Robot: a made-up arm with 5 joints.
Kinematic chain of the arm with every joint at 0, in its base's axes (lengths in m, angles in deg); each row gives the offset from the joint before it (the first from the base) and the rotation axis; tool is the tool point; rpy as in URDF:
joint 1: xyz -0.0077 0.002 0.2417 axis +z
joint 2: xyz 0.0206 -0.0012 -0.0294 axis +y
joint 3: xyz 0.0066 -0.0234 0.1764 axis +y
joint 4: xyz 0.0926 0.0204 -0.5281 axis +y
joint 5: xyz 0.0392 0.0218 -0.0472 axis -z
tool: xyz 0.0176 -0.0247 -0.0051 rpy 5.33 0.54 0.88
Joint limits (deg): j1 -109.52..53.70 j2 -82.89..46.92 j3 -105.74..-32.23 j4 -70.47..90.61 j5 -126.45..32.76
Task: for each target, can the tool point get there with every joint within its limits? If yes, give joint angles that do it. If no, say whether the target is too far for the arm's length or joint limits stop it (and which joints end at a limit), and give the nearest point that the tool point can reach.
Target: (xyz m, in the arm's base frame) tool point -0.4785 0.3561 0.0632
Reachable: no: joint limits stop it (at a limit: joint 1, joint 2, joint 3, joint 4, joint 5) | nearest point -0.0177 0.0668 -0.2394 | short by 0.623 m
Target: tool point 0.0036 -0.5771 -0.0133
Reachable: yes | joints -92.04 32.95 -67.15 -14.29 -82.64
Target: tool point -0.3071 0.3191 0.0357
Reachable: no: joint limits stop it (at a limit: joint 1, joint 2, joint 3, joint 4) | nearest point 0.0619 0.1749 -0.1951 | short by 0.459 m
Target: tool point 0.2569 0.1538 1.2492
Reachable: no: too far | nearest point 0.1766 0.1077 0.9116 | short by 0.350 m
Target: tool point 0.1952 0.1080 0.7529
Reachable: yes | joints 29.26 -55.74 -67.76 -38.94 -1.37
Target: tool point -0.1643 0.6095 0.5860
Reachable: no: joint limits stop it (at a limit: joint 2, joint 3) | nearest point -0.1079 0.3907 0.7076 | short by 0.257 m
